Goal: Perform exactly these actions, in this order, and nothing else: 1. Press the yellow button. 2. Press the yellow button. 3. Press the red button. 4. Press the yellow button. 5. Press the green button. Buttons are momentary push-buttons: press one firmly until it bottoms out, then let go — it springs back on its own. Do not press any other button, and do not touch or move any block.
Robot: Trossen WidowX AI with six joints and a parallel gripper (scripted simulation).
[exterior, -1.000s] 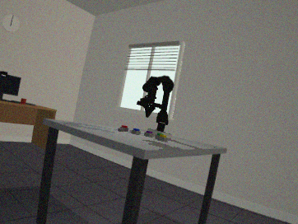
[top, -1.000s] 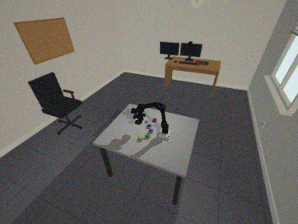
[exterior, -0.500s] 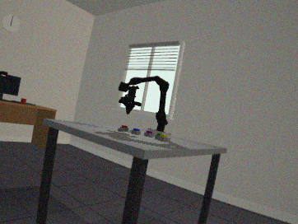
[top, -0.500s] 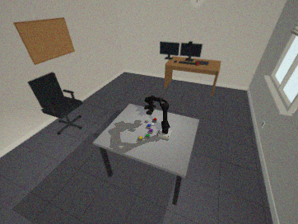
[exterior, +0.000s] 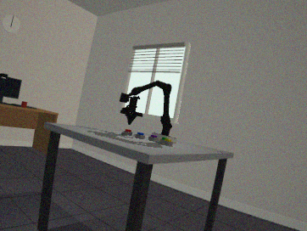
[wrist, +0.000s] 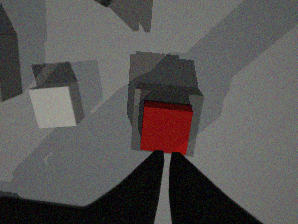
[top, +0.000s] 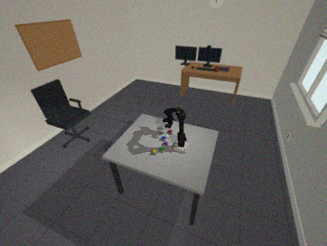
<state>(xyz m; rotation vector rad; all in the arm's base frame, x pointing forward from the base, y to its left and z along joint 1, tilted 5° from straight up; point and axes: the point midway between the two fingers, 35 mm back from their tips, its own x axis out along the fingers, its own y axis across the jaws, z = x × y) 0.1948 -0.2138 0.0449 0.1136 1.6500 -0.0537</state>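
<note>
Now: gripper tip 4 cm above the red button. The rest, counted from my gripper tip: purple button: 1 cm behind, 22 cm to the left, 4 cm below; green button: 32 cm to the left, 4 cm below; blue button: 4 cm ahead, 14 cm to the left, 4 cm below.
</note>
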